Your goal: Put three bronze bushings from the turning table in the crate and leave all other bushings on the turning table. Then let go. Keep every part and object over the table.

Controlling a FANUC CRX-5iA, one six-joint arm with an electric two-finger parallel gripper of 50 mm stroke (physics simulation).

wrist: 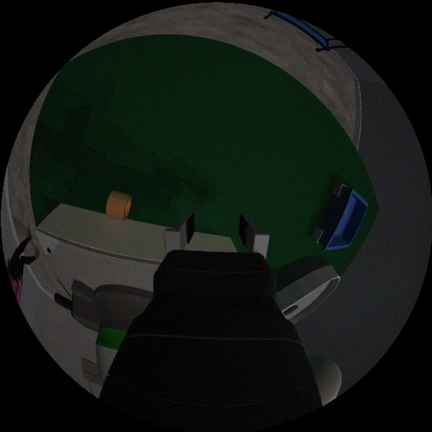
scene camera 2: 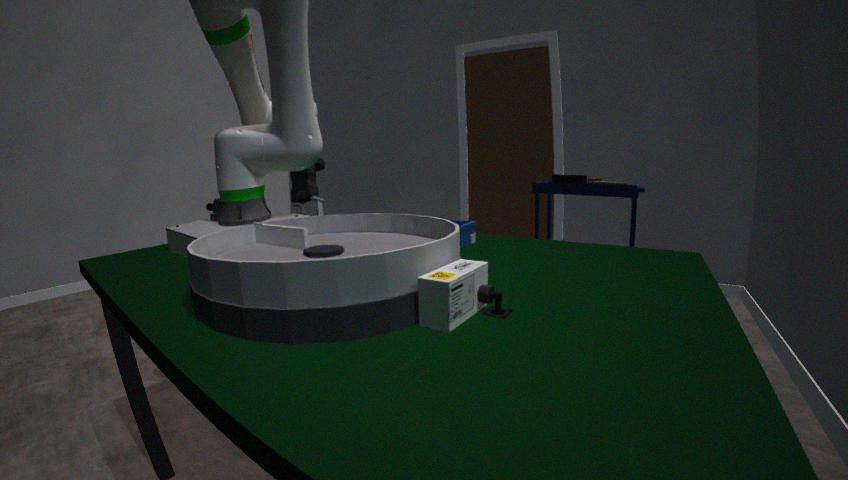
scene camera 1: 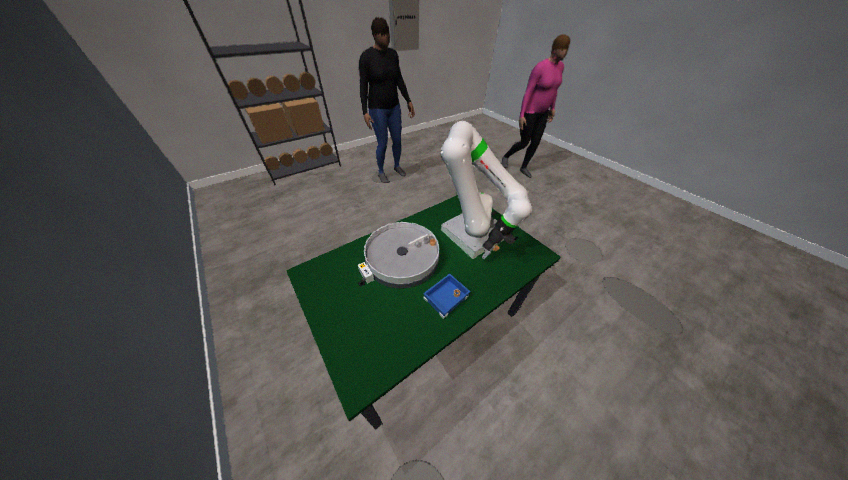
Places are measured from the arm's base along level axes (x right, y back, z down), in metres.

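Pixels of known places: gripper, fingertip midpoint: point(scene camera 1: 484, 255); arm's base, link origin: point(scene camera 2: 244, 220).
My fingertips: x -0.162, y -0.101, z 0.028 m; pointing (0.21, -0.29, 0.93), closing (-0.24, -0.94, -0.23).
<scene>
Ahead of a thing's pixels: the offset from my fingertips to its top centre. "pt": to the spot under its first point.
My gripper point(scene camera 1: 491, 252) point(scene camera 2: 308, 209) point(wrist: 216, 223) is open and empty, low over the table beside the robot's base. A bronze bushing {dz +0.009, dx +0.009, dy +0.120 m} point(scene camera 1: 496, 248) point(wrist: 119, 205) lies on the green table close to the base plate's side, left of the fingers in the wrist view. The blue crate {dz -0.009, dx -0.049, dy -0.343 m} point(scene camera 1: 433, 305) point(scene camera 2: 467, 228) point(wrist: 340, 218) holds one bronze bushing {dz +0.011, dx -0.070, dy -0.290 m} point(scene camera 1: 457, 292). The turning table point(scene camera 1: 402, 278) point(scene camera 2: 321, 285) point(wrist: 305, 287) bears a bronze part {dz -0.037, dx +0.248, dy -0.187 m} point(scene camera 1: 432, 242) and small greyish parts {pt dz -0.042, dx +0.280, dy -0.270 m} point(scene camera 1: 418, 243) near its divider; their exact kinds are too small to tell.
The base plate point(scene camera 1: 461, 237) point(wrist: 150, 236) is beside the gripper. A white box {pt dz -0.019, dx +0.301, dy -0.607 m} point(scene camera 1: 365, 272) point(scene camera 2: 451, 294) stands against the turning table. Two people point(scene camera 1: 386, 101) point(scene camera 1: 538, 98) and a shelf unit point(scene camera 1: 261, 49) are beyond the table. A blue cart point(scene camera 2: 586, 189) stands near the door.
</scene>
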